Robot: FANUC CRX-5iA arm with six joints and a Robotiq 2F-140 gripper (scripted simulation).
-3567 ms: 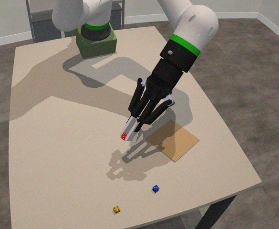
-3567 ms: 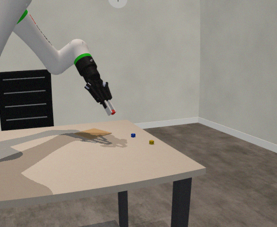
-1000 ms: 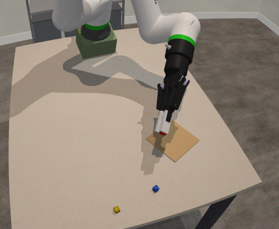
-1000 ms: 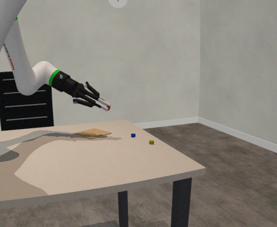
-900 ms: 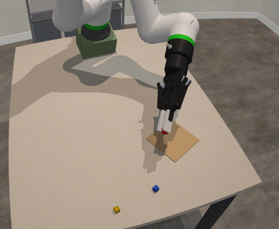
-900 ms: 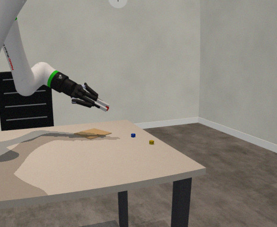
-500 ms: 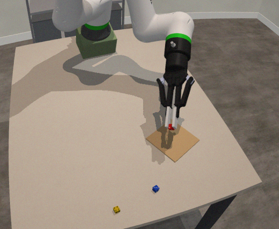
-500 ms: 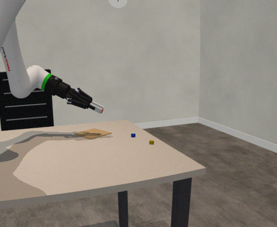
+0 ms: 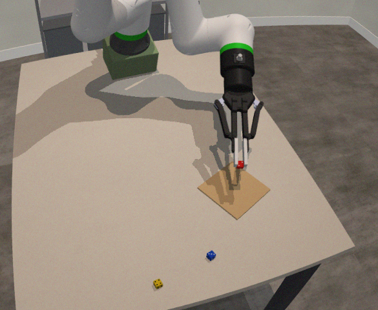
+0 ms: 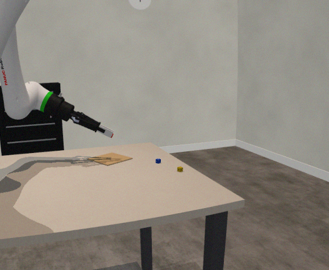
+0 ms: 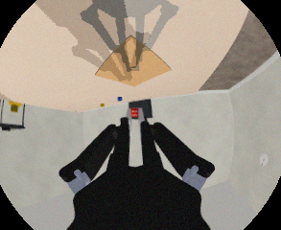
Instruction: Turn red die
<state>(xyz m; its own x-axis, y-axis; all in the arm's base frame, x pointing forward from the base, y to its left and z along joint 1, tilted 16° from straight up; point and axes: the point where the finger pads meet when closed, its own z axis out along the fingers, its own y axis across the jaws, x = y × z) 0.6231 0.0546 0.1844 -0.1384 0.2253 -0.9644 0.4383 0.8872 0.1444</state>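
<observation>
My gripper is now 10 mm short of the tan mat and 120 mm above it. Round my hand: red die: 20 mm ahead, 10 mm to the right, 20 mm below; blue die: 160 mm ahead, 160 mm to the right, 120 mm below; yellow die: 180 mm ahead, 300 mm to the right, 120 mm below.
</observation>
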